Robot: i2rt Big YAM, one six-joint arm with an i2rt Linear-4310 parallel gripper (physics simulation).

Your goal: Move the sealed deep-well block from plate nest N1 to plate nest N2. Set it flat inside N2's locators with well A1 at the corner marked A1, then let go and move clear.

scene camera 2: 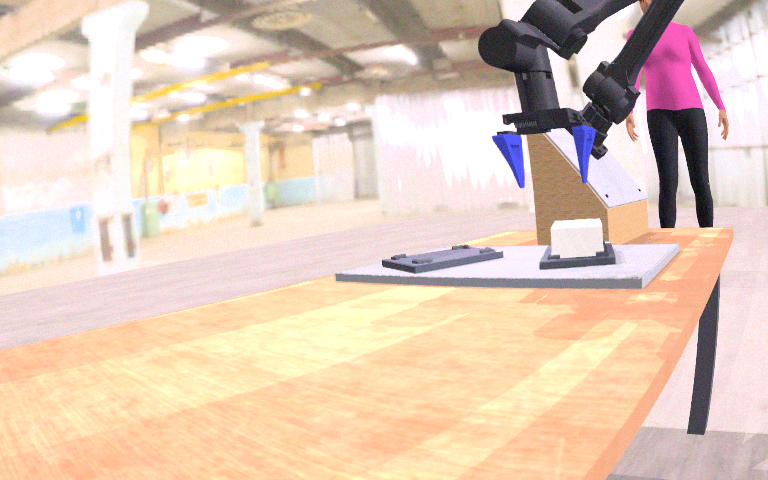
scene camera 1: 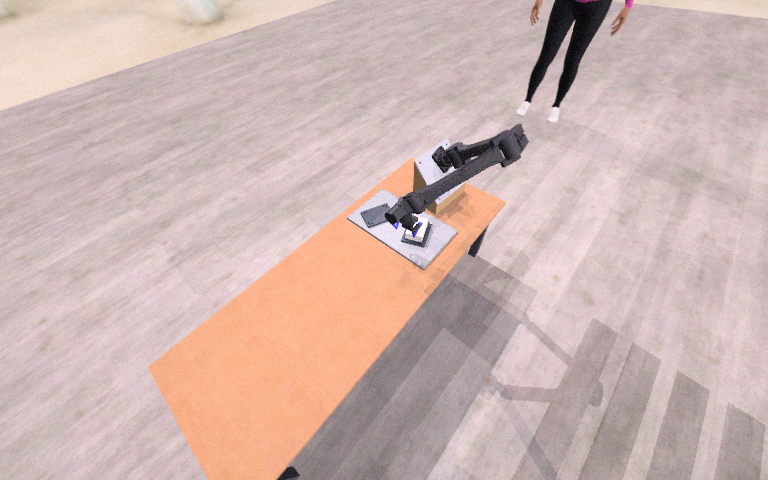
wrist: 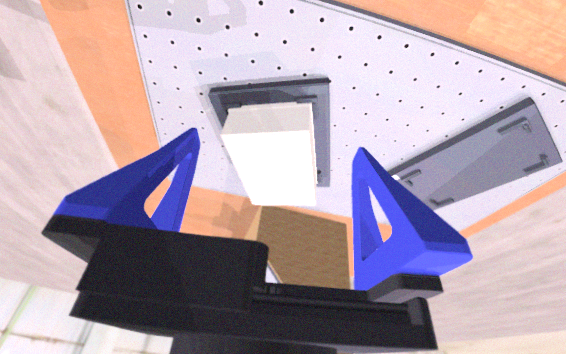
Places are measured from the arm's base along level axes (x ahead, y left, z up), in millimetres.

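Where they show: gripper, fingertip midpoint: [scene camera 2: 553, 185] [scene camera 1: 405, 232] [wrist: 277, 144]; arm's base, link origin: [scene camera 1: 441, 160].
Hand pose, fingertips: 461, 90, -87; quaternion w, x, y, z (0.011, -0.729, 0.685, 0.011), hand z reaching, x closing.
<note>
Things, the pixels of their top centre, and the offset from my fingertips, as dx, dy, dz. Level surfaces: height alone.
- white sealed deep-well block, top centre: [wrist: 275, 175] [scene camera 2: 577, 223] [scene camera 1: 417, 225] -111, -6, -62
- grey perforated plate, top centre: [wrist: 361, 157] [scene camera 2: 522, 258] [scene camera 1: 400, 223] -111, -110, -115
- orange table, surface height: dz -128
The white sealed deep-well block [scene camera 1: 424, 226] [scene camera 2: 576, 238] [wrist: 272, 165] sits upright in a dark nest [scene camera 2: 577, 262] [wrist: 322, 125], which I take as N1. The other dark nest [scene camera 1: 376, 215] [scene camera 2: 441, 259] [wrist: 480, 155], taken as N2, is empty, with low locators near its corners. My gripper [scene camera 1: 406, 232] [scene camera 2: 553, 185] [wrist: 277, 144] is open and empty, its blue fingers pointing down above the plate. In scene camera 2 the fingertips are well above the block's top and shifted toward the empty nest. No well A1 or corner marking can be read.
Both nests stand on a grey perforated plate [scene camera 1: 441, 232] [scene camera 2: 640, 266] [wrist: 350, 75] on the orange table [scene camera 1: 283, 311] [scene camera 2: 283, 396]. A wooden wedge stand [scene camera 1: 447, 200] [scene camera 2: 566, 198] [wrist: 305, 245] under the arm rises behind the block. A person [scene camera 1: 566, 50] [scene camera 2: 673, 73] stands beyond the table.
</note>
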